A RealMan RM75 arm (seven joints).
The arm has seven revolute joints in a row. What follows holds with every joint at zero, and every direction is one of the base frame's.
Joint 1 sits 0.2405 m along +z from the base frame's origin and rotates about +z.
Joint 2 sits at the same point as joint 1 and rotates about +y.
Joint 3 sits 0.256 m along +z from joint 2 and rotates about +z.
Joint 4 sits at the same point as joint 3 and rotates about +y.
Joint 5 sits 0.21 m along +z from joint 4 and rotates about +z.
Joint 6 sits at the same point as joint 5 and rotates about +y.
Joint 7 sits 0.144 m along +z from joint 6 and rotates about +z.
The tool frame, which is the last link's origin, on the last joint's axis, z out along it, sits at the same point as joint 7; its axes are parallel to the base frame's.
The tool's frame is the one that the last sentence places.
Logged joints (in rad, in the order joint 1, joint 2, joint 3, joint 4, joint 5, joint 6, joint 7), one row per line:
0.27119, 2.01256, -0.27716, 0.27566, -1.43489, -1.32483, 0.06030
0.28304, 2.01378, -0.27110, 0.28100, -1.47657, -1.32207, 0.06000
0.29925, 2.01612, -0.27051, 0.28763, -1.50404, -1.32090, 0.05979
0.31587, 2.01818, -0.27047, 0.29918, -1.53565, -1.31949, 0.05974
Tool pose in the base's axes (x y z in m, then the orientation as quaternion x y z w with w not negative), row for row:
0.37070, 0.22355, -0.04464, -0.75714, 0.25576, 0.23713, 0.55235
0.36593, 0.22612, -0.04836, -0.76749, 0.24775, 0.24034, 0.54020
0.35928, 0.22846, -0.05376, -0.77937, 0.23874, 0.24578, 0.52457
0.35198, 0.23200, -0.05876, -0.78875, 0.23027, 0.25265, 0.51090
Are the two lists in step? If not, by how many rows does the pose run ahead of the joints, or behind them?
The pose runs 1 row behind the joints: the pose in row i belongs to the joints in row i - 1.
